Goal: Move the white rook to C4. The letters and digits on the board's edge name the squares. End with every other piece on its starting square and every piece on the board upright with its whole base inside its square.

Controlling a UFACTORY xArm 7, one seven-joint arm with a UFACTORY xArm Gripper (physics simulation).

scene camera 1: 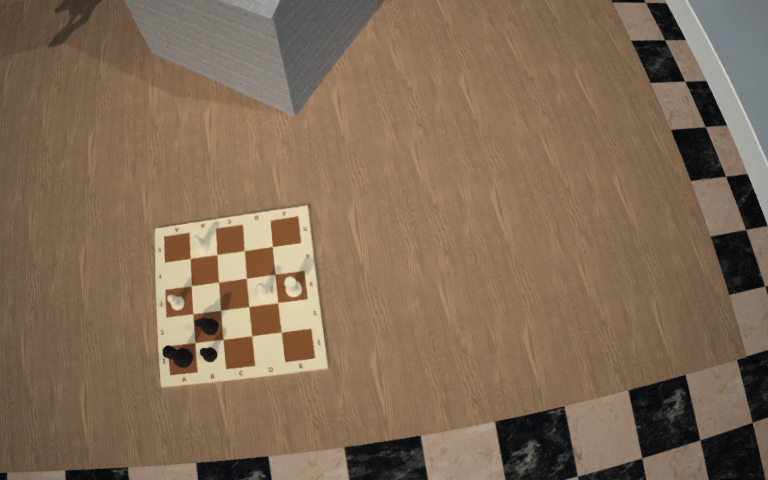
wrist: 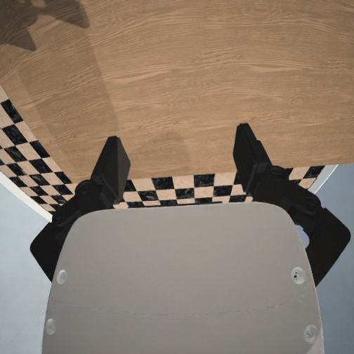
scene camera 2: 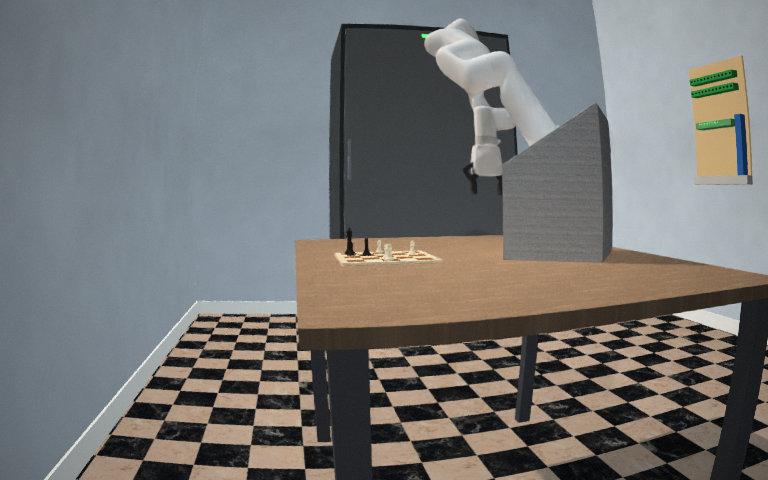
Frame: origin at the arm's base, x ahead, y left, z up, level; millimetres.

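Where they show: gripper, between the fingertips: [scene camera 2: 487,194]; arm's base, origin of its link: [scene camera 2: 550,148].
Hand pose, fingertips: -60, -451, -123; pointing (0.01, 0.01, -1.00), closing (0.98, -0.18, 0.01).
Each offset is from my fingertips to the top centre of the thing, as dx, dy, dz. "spot": to the spot under its first point. Level surfaces: height alone.
The white rook @(+502, +425, -110) [scene camera 1: 292,286] [scene camera 2: 387,252] appears to be the thick white piece standing upright on E3 of the chessboard @(spot: +574, +434, -143) [scene camera 1: 318,339]. C4 [scene camera 1: 232,266] is a light square with no piece on it. Smaller white pieces stand on A3 @(+470, +271, -111) [scene camera 1: 176,302], B5 @(+404, +324, -111) [scene camera 1: 203,241] and D3 @(+494, +388, -111) [scene camera 1: 263,290]. Black pieces stand on A1 @(+542, +260, -79) [scene camera 1: 181,357], B1 @(+549, +296, -111) [scene camera 1: 208,354] and B2 @(+514, +305, -103) [scene camera 1: 208,326]. My gripper [scene camera 2: 487,192] [wrist: 178,143] is open and empty, pointing down high above the table, beside the grey pedestal and well away from the board. It does not show in scene camera 1.
The grey pedestal [scene camera 1: 226,62] [scene camera 2: 555,209] carries the arm and stands on the wooden table @(dz -149) [scene camera 1: 453,226] [scene camera 2: 453,288] [wrist: 200,75]. A dark cabinet [scene camera 2: 413,130] stands behind the table. A panel [scene camera 2: 716,152] with green and blue parts hangs on the right wall.
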